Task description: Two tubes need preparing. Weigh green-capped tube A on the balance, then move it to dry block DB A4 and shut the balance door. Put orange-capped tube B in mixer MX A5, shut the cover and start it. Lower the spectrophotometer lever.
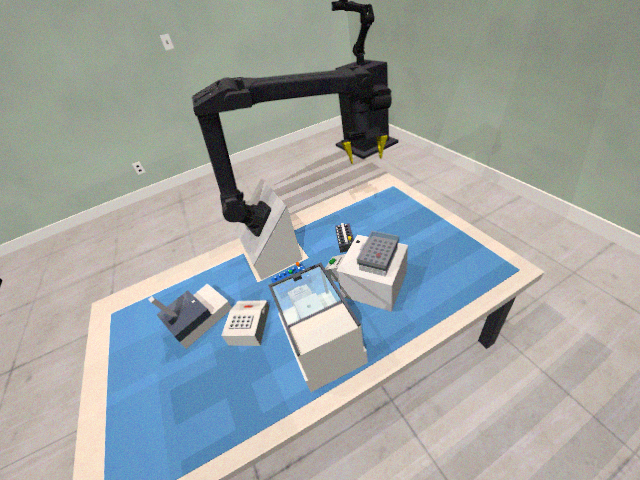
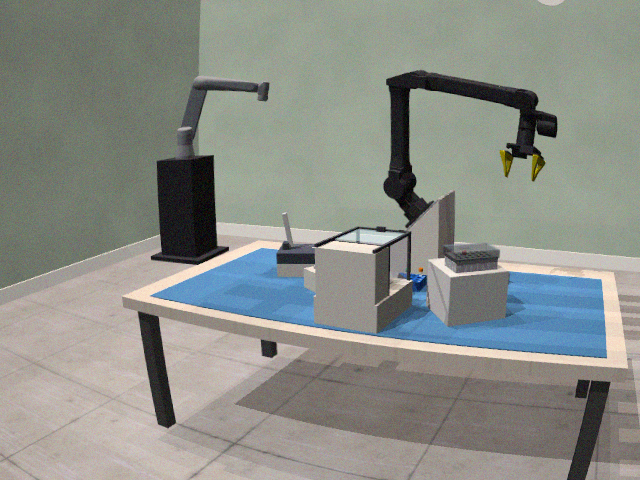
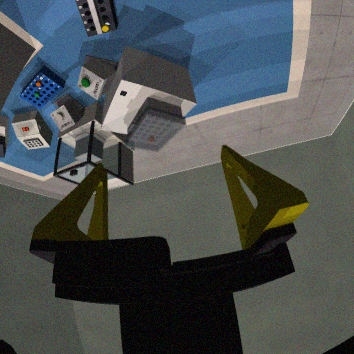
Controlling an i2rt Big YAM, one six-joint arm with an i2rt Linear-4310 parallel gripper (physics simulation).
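Note:
A blue rack [image 1: 281, 276] [image 2: 417, 283] [image 3: 48, 76] holds an orange-capped tube [image 1: 297, 264] [image 2: 420, 269] [image 3: 38, 84] and a green-capped tube [image 1: 291, 271] [image 3: 36, 94]. The white balance [image 1: 330, 330] [image 2: 346, 284] has a glass chamber with a glass top; whether its door is open I cannot tell. A grey block under a clear cover [image 1: 379, 253] [image 2: 471, 256] [image 3: 156, 127] sits on a white box. A black block [image 1: 343, 236] [image 3: 97, 17] holds a yellow-capped tube. The spectrophotometer's lever [image 1: 164, 307] [image 2: 287, 229] is raised. My gripper [image 1: 366, 159] [image 2: 520, 178] [image 3: 161, 158] is open and empty, high above and apart from these things.
A keypad box [image 1: 245, 322] [image 3: 31, 131] stands between the spectrophotometer [image 1: 186, 317] and balance. A small box with a green knob [image 1: 332, 260] [image 3: 85, 82] and a dial box [image 3: 64, 116] stand nearby. A slanted white mount [image 1: 276, 242] [image 2: 436, 227] rises at the arm's base.

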